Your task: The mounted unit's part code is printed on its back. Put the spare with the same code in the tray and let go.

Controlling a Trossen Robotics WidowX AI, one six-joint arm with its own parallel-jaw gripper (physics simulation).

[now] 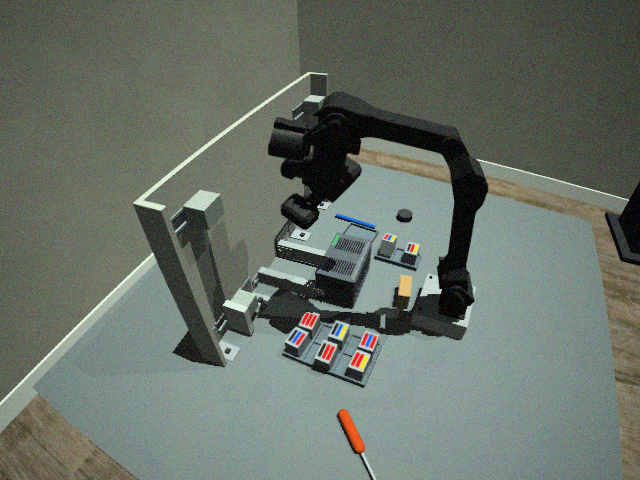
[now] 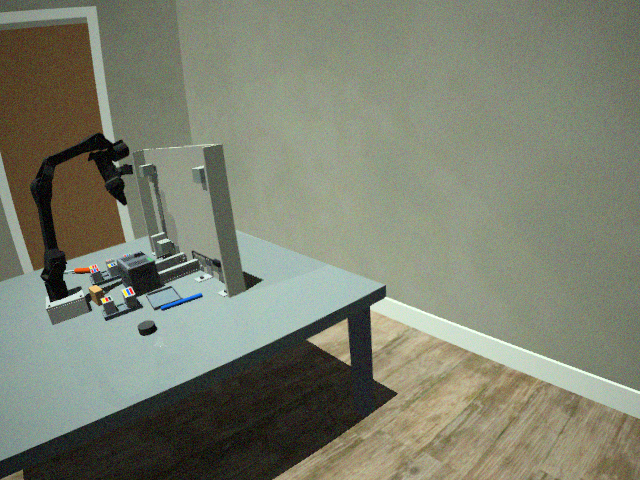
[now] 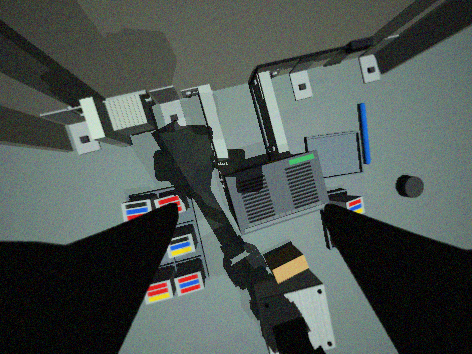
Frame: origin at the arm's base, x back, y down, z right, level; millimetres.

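Seen in the pictures: gripper, fingertip midpoint: (image 1: 318,214) (image 2: 125,204) (image 3: 250,210); arm's base, origin of the base link: (image 1: 452,306) (image 2: 58,296) (image 3: 291,336).
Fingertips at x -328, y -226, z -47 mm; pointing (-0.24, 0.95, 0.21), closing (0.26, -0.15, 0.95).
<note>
Pixels of each thing's top centre, then the offset from my fingertips to it.
- smaller rack, middle of its top: (image 3: 340,220) (image 1: 398,253) (image 2: 120,305) dx +151, dy +263, dz +226 mm
- thin-rimmed square tray, middle of its top: (image 3: 336,155) (image 1: 356,238) (image 2: 163,295) dx +12, dy +271, dz +256 mm
- blue bar, middle of its top: (image 3: 366,133) (image 2: 181,299) (image 1: 355,219) dx -19, dy +269, dz +339 mm
- black disc, middle of its top: (image 2: 146,324) (image 3: 414,187) (image 1: 405,213) dx +129, dy +261, dz +421 mm
- tan block, middle of its top: (image 3: 290,269) (image 1: 405,285) (image 2: 95,288) dx +199, dy +231, dz +81 mm
- orange-handled screwdriver, middle of its top: (image 1: 359,446) (image 2: 75,268) dx +215, dy +259, dz -335 mm
The mounted unit (image 1: 357,281) (image 2: 142,276) (image 3: 277,196) is a dark grey vented box with a green label, at the ends of two rails. Its printed code does not show. Several white-topped spares with coloured stripes stand on a larger rack, among them a red-red-red one (image 1: 309,320) and a black-blue-yellow one (image 1: 338,331) (image 3: 181,246). Two more spares (image 1: 389,244) (image 1: 412,251) stand on a smaller rack (image 1: 397,260). The thin-rimmed square tray (image 1: 361,231) (image 2: 164,297) (image 3: 334,154) lies beside the unit, empty. My gripper (image 1: 319,211) (image 2: 123,201) (image 3: 250,210) is open and empty, high above the table.
A tall panel frame (image 1: 180,279) (image 2: 225,222) stands behind the rails, with light blocks at its posts. A blue bar (image 1: 355,221) (image 3: 365,133) lies beside the tray, a black disc (image 1: 404,214) (image 3: 410,186) farther off. A tan block (image 1: 404,290) stands near my base; an orange-handled screwdriver (image 1: 351,431) lies in front.
</note>
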